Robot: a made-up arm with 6 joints. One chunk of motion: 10 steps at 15 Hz.
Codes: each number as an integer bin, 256 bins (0 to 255) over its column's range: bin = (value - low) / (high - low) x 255, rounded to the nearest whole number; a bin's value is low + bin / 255 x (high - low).
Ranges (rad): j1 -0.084..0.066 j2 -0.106..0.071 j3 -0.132..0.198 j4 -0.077..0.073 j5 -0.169..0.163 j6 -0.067..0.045
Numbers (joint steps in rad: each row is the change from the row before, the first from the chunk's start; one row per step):
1: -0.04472 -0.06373 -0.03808 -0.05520 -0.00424 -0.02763
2: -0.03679 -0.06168 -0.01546 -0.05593 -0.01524 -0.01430
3: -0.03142 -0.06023 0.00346 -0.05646 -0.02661 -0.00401
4: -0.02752 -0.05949 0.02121 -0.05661 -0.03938 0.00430
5: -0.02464 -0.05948 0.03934 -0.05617 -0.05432 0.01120
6: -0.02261 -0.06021 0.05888 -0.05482 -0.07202 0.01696
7: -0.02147 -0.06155 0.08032 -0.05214 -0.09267 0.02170
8: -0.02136 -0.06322 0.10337 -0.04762 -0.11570 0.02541
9: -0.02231 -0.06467 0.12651 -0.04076 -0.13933 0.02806
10: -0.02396 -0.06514 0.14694 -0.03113 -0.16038 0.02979
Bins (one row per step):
1: 67 61 73 37 127 90
2: 80 64 90 36 118 120
3: 89 66 105 35 109 143
4: 96 67 118 35 100 162
5: 101 67 132 35 88 178
6: 104 66 147 38 74 191
7: 106 64 164 42 59 202
8: 106 62 182 50 41 210
9: 105 60 200 62 23 216
10: 102 59 216 78 7 220

